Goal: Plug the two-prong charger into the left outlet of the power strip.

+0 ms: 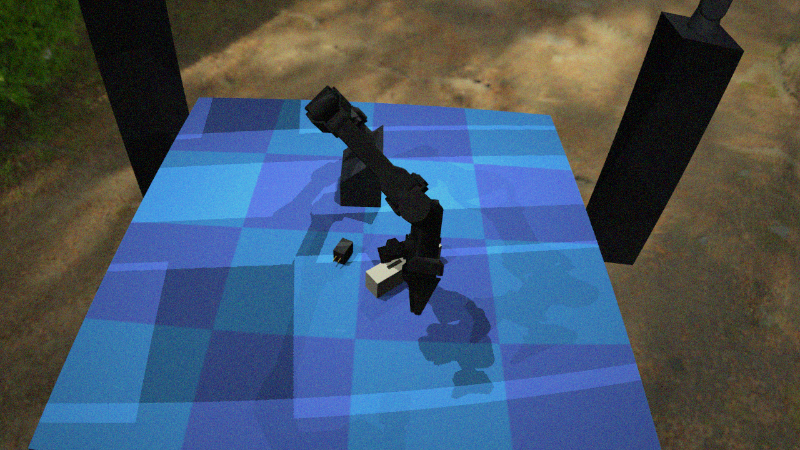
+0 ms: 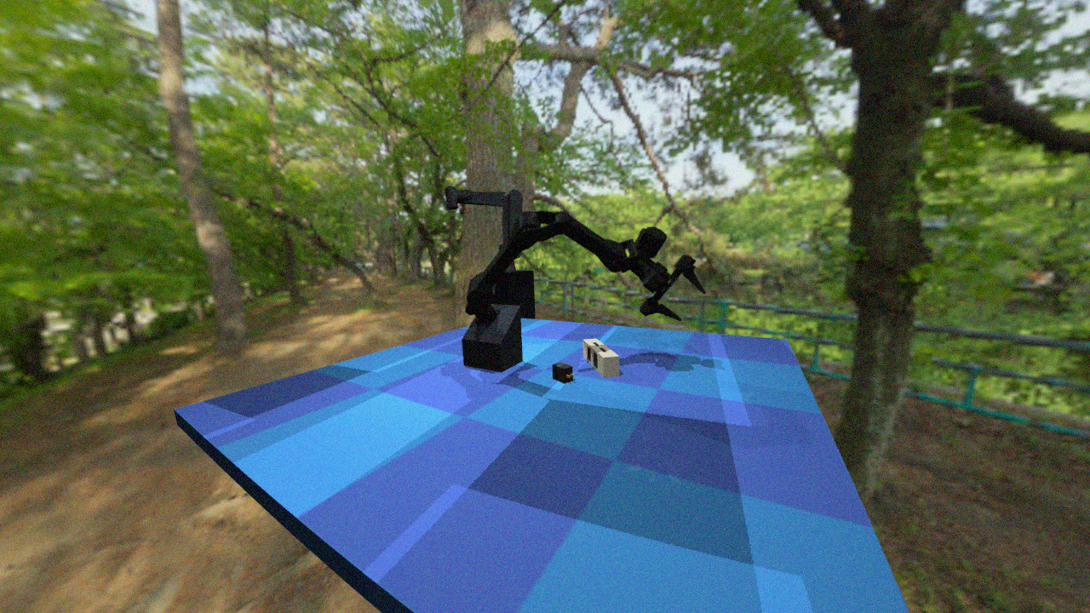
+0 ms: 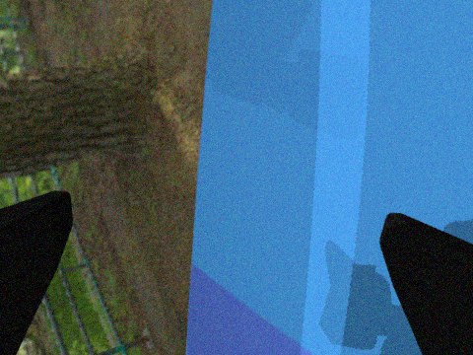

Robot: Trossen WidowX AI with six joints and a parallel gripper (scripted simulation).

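Right now my gripper tip is 26 cm past the black two-prong charger, 20 cm to the left of it and 17 cm above it.
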